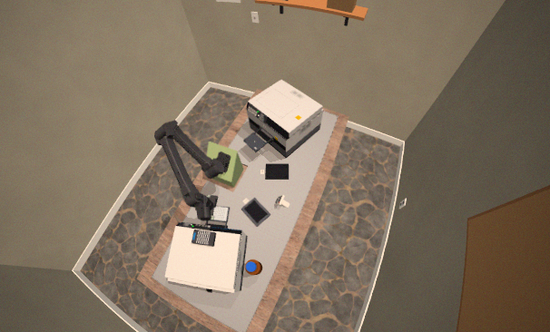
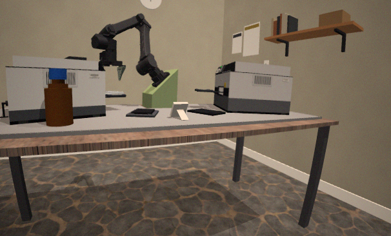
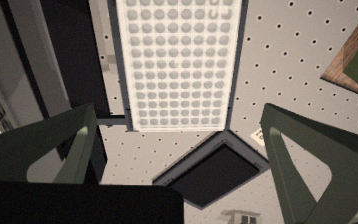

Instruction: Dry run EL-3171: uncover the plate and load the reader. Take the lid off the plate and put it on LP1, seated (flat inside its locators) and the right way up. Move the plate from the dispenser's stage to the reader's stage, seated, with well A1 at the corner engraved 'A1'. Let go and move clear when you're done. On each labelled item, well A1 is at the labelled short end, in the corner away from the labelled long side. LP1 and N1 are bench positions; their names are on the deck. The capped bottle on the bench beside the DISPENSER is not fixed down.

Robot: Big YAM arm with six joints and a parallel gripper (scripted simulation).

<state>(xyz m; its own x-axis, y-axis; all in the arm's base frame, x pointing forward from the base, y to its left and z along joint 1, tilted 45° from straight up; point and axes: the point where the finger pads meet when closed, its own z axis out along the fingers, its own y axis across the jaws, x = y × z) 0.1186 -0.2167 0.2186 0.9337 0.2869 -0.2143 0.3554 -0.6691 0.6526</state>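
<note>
The lidded white well plate is 70 mm below my hand. The rest, counted from my hand: brown capped bottle: 360 mm ahead, 180 mm to the right, 40 mm below; then dark lid: 190 mm ahead, 140 mm to the left, 140 mm below; then grey pad: 190 mm ahead, 140 mm to the left, 150 mm below.
</note>
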